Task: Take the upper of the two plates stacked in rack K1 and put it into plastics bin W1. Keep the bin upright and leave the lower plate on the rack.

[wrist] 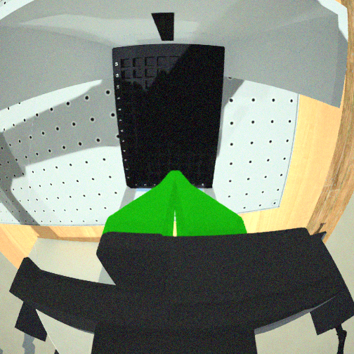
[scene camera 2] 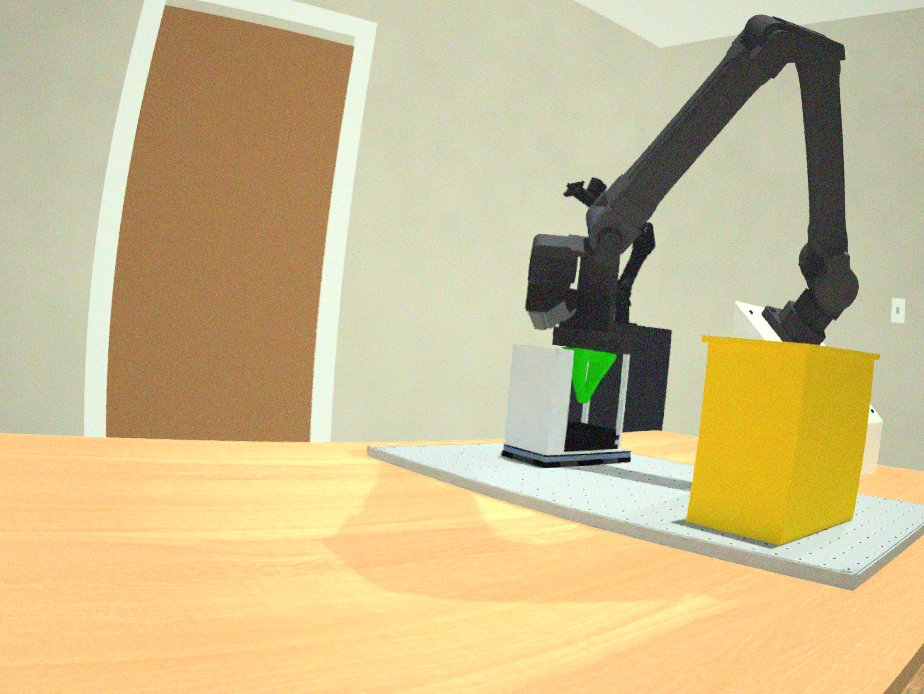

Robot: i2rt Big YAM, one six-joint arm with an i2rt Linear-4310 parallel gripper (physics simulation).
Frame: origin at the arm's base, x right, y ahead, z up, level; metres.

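Seen in the pictures: gripper, between the fingertips: (scene camera 2: 582, 402); arm's base, origin of its link: (scene camera 2: 791, 340).
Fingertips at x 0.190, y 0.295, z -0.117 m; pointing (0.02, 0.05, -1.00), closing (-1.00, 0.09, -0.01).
Note:
Offsets run from my fingertips to a thing's middle. Level surfaces: height alone.
My gripper (scene camera 2: 584, 399) (wrist: 174, 178) is shut and empty, its green fingertips pointing down inside the upper part of rack K1 and above the plates. The rack {dx -0.003, dy +0.020, dz -0.003 m} (scene camera 2: 537, 399) (wrist: 290, 65) has a pale side wall and thin posts. A black plate {dx -0.002, dy +0.030, dz -0.039 m} (scene camera 2: 590, 436) (wrist: 170, 115) with rows of square wells and small white marks along one edge lies flat low in the rack, beyond the fingertips in the wrist view. The lower plate cannot be told apart from it. The yellow bin W1 {dx -0.402, dy +0.104, dz +0.010 m} (scene camera 2: 776, 433) stands upright to the right of the rack; its inside is hidden.
Rack and bin stand on a perforated board {dz -0.079 m} (scene camera 2: 642, 507) (wrist: 260, 112) on a wooden table {dz -0.092 m} (scene camera 2: 224, 560) (wrist: 315, 125). A dark box (scene camera 2: 648, 380) stands behind the rack. The arm's base and a white slanted panel (scene camera 2: 752, 317) are behind the bin. The rack walls stand close around the fingers.

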